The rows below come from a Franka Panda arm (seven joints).
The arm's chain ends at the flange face. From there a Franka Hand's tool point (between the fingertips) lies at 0.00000 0.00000 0.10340 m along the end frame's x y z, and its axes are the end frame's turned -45 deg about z.
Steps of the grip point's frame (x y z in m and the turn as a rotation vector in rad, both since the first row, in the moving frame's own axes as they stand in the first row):
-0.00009, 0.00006, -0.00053, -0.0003, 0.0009, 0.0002
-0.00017, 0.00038, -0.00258, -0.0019, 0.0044, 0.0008
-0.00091, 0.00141, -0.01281, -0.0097, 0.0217, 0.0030
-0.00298, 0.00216, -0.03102, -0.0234, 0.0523, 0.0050
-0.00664, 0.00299, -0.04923, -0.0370, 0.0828, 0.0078
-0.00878, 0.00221, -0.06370, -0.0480, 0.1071, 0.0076
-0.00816, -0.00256, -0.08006, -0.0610, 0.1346, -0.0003
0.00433, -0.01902, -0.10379, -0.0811, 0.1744, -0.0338
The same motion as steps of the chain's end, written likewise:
-0.00011, 0.00015, -0.00053, 0.0004, 0.0008, 0.0002
-0.00031, 0.00057, -0.00258, 0.0018, 0.0045, 0.0008
-0.00194, 0.00251, -0.01278, 0.0085, 0.0222, 0.0030
-0.00612, 0.00573, -0.03085, 0.0204, 0.0535, 0.0050
-0.01134, 0.01012, -0.04881, 0.0324, 0.0847, 0.0078
-0.01598, 0.01204, -0.06299, 0.0418, 0.1097, 0.0076
-0.02183, 0.00932, -0.07893, 0.0520, 0.1383, -0.0003
-0.02883, -0.00942, -0.10188, 0.0660, 0.1807, -0.0338

